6 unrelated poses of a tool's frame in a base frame.
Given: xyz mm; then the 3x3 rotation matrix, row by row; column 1 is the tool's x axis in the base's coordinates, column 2 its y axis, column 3 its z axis. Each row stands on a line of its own.
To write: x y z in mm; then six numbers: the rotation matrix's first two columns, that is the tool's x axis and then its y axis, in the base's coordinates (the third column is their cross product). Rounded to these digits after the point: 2 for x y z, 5 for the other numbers.
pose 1, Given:
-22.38 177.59 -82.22
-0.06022 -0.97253 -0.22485
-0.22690 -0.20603 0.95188
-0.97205 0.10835 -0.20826
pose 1, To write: -22.38 177.59 -82.22 -0.06022 -0.22690 -0.97205 -0.97253 -0.20603 0.10835
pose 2, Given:
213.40 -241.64 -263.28
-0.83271 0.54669 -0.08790
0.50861 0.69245 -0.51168
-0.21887 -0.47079 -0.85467
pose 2, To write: 213.40 -241.64 -263.28 -0.83271 0.50861 -0.21887 0.54669 0.69245 -0.47079
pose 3, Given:
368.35 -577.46 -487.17
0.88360 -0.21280 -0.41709
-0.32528 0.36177 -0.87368
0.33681 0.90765 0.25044
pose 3, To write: 368.35 -577.46 -487.17 0.88360 -0.32528 0.33681 -0.21280 0.36177 0.90765
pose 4, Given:
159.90 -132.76 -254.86
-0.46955 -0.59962 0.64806
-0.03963 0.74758 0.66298
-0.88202 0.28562 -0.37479
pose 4, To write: 159.90 -132.76 -254.86 -0.46955 -0.03963 -0.88202 -0.59962 0.74758 0.28562
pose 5, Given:
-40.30 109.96 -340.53
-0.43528 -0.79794 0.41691
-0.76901 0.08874 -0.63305
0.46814 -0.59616 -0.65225
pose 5, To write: -40.30 109.96 -340.53 -0.43528 -0.76901 0.46814 -0.79794 0.08874 -0.59616
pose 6, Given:
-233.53 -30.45 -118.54
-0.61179 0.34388 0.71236
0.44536 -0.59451 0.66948
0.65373 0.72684 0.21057
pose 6, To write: -233.53 -30.45 -118.54 -0.61179 0.44536 0.65373 0.34388 -0.59451 0.72684
